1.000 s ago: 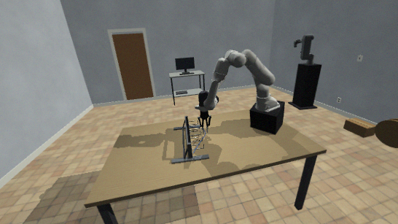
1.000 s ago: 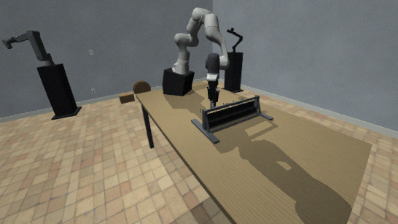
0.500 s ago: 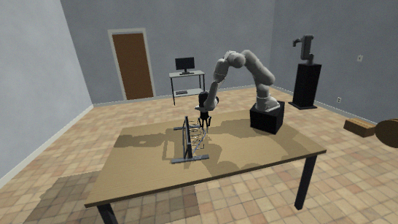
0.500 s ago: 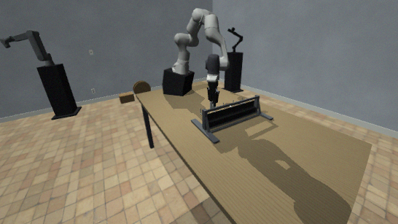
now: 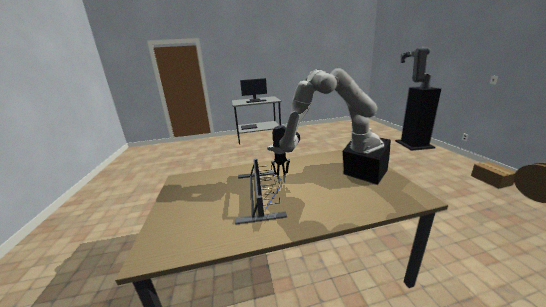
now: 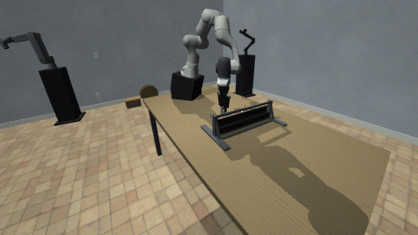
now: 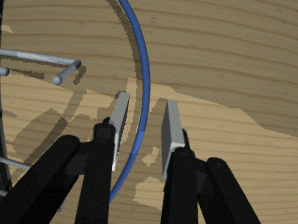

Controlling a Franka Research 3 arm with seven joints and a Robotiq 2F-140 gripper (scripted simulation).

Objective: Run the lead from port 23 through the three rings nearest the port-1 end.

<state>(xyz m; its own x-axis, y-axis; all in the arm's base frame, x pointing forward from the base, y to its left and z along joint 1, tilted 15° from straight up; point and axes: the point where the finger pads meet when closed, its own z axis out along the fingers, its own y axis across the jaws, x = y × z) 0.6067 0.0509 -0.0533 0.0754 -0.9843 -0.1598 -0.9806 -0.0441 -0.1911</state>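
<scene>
Now: the rack 17 cm ahead of my hand, 7 cm to the left of it and 1 cm above it.
</scene>
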